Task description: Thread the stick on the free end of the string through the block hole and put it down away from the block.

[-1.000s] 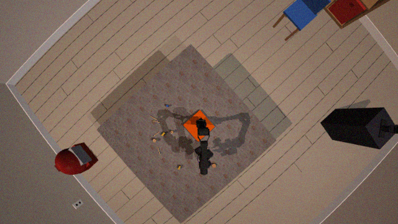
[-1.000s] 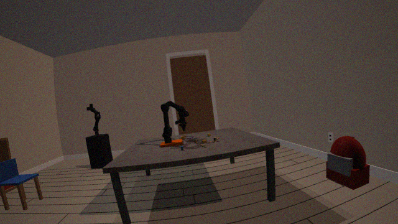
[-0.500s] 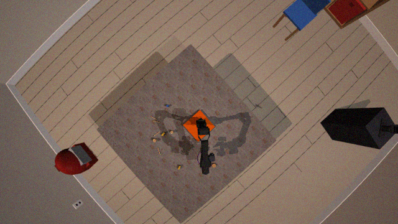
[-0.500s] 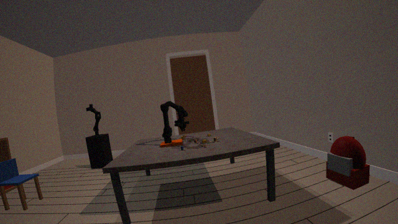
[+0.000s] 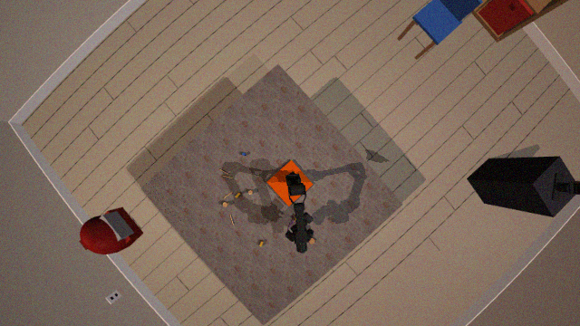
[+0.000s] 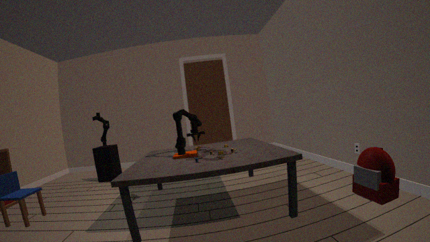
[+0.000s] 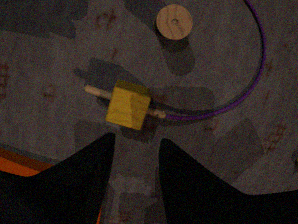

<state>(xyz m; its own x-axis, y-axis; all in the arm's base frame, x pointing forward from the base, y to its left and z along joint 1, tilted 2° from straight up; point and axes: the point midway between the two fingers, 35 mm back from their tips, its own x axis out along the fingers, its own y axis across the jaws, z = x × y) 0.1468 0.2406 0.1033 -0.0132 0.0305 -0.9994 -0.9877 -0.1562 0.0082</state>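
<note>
Right now the thin wooden stick is 1 cm ahead of my gripper tip, 1 cm to the right of it and 7 cm below it. The rest, counted from my gripper tip: purple string (3 cm ahead, 1 cm to the right, 8 cm below); then round wooden button (2 cm ahead, 17 cm to the left, 8 cm below); then blue piece (1 cm ahead, 57 cm to the right, 7 cm below).
</note>
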